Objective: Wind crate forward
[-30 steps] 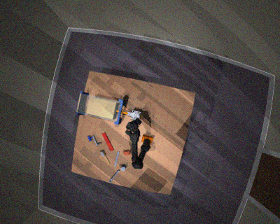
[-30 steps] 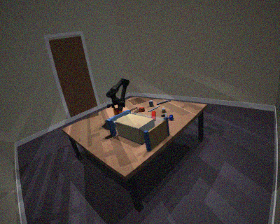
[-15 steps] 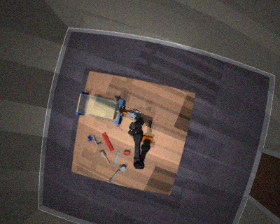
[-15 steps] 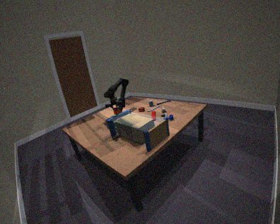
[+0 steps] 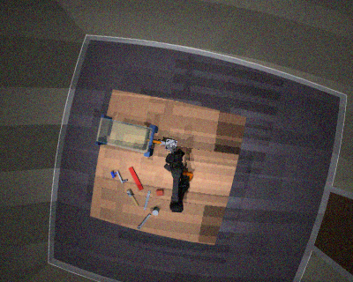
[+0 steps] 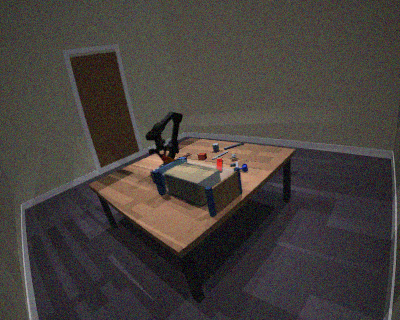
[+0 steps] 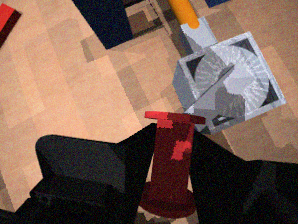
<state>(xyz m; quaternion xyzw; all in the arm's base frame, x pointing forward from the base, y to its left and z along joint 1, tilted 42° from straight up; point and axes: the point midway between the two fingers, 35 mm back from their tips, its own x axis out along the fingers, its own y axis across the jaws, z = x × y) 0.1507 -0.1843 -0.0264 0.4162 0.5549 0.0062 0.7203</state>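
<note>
The red-knobbed winch handle is 30 mm to the right of my gripper tip and 30 mm below it. From my gripper tip the other things lie so: blue frame: 180 mm ahead, 80 mm to the right, 30 mm below; grey hand winch: 10 mm ahead, 90 mm to the right, 100 mm below; red knob: 20 mm behind, 10 mm to the left.
</note>
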